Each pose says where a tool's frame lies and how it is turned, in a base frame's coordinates. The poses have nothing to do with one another.
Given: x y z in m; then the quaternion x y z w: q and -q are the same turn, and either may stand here.
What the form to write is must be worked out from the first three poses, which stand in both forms.
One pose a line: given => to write
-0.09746 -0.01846 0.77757 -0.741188 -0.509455 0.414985 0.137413 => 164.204 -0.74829 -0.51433 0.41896 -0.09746 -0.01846 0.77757
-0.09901 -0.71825 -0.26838 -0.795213 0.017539 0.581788 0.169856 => 160.441 -0.80694 0.01780 0.59037 -0.09901 -0.71825 -0.26838
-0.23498 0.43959 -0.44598 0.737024 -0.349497 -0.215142 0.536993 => 115.042 0.87368 -0.41430 -0.25503 -0.23498 0.43959 -0.44598
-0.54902 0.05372 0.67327 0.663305 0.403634 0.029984 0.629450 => 101.981 0.85363 0.51945 0.03859 -0.54902 0.05372 0.67327
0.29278 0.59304 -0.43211 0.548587 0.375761 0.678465 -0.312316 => 143.602 -0.57747 -0.39555 -0.71419 0.29278 0.59304 -0.43211
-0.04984 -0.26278 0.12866 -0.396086 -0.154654 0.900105 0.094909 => 169.108 -0.39788 -0.15536 0.90419 -0.04984 -0.26278 0.12866
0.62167 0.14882 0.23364 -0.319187 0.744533 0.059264 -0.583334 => 108.629 0.39297 -0.91665 -0.07296 0.62167 0.14882 0.23364
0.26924 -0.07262 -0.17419 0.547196 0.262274 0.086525 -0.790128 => 75.605 -0.89274 -0.42789 -0.14116 0.26924 -0.07262 -0.17419
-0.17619 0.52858 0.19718 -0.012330 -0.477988 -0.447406 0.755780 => 81.813 -0.01883 -0.72995 -0.68324 -0.17619 0.52858 0.19718
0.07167 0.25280 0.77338 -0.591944 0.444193 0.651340 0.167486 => 160.717 -0.60043 0.45056 0.66067 0.07167 0.25280 0.77338
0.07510 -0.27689 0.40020 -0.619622 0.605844 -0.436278 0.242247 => 151.962 -0.63864 0.62444 -0.44967 0.07510 -0.27689 0.40020
